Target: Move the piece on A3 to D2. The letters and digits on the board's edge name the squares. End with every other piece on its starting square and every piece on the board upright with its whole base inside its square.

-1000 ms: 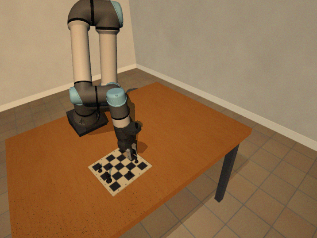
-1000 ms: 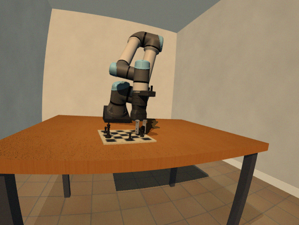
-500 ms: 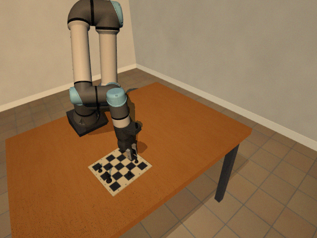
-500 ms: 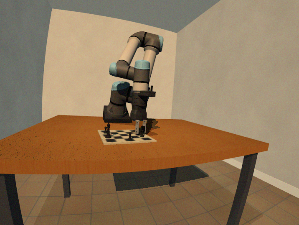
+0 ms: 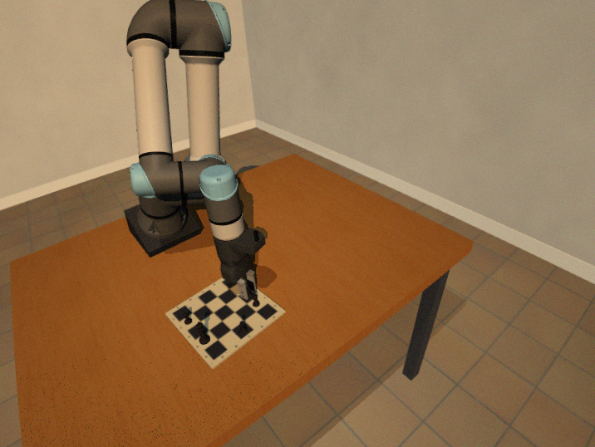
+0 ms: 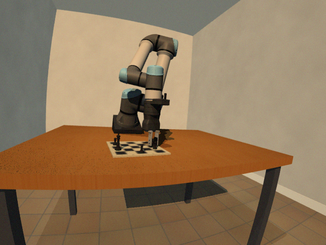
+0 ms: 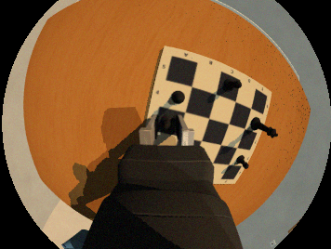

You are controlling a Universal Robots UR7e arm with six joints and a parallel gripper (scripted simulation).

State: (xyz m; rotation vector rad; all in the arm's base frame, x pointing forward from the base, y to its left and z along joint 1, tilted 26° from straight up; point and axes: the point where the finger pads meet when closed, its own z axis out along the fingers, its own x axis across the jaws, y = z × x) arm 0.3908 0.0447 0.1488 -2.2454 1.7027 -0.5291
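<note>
Right now my hand is 8 cm to the left of the chessboard and 3 cm above it. The rest, counted from my hand: tall chess piece: 4 cm ahead, 16 cm to the right, 1 cm above.
</note>
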